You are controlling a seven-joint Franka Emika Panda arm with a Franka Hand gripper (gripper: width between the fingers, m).
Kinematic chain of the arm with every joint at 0, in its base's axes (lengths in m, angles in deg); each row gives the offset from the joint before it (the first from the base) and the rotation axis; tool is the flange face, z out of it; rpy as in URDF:
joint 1: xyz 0 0 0.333 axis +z
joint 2: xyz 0 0 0 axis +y
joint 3: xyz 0 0 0.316 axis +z
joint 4: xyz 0.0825 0 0 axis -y
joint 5: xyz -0.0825 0 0.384 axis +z
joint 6: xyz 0 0 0 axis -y
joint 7: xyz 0.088 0 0 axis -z
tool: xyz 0 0 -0.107 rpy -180 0 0
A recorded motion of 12 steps. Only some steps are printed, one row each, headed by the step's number.
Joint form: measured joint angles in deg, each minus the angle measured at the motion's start. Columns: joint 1, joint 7, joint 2, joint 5, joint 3, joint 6, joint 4.
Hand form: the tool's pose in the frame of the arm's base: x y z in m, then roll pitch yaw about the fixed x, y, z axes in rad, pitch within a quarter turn. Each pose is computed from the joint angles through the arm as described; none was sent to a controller.
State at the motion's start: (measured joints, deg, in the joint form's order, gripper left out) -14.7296 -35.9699 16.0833 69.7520 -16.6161 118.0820 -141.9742
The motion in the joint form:
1: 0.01 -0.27 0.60 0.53 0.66 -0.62 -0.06
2: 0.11 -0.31 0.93 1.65 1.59 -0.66 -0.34
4: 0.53 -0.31 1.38 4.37 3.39 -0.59 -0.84
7: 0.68 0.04 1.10 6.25 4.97 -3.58 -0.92
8: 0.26 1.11 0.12 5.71 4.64 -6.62 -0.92
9: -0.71 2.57 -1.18 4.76 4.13 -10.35 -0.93
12: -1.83 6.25 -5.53 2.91 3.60 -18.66 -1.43
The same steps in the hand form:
1: 0.3798 -0.1762 0.1597 -2.2886 0.4078 -0.7244
2: 0.3811 -0.1676 0.1561 -2.2791 0.4198 -0.7212
4: 0.3849 -0.1501 0.1510 -2.2584 0.4396 -0.7206
7: 0.3918 -0.1307 0.1548 -2.1901 0.4715 -0.6792
8: 0.3927 -0.1296 0.1639 -2.1437 0.4947 -0.6536
9: 0.3919 -0.1323 0.1760 -2.0890 0.5224 -0.6262
12: 0.3920 -0.1264 0.2125 -1.9551 0.5699 -0.5246

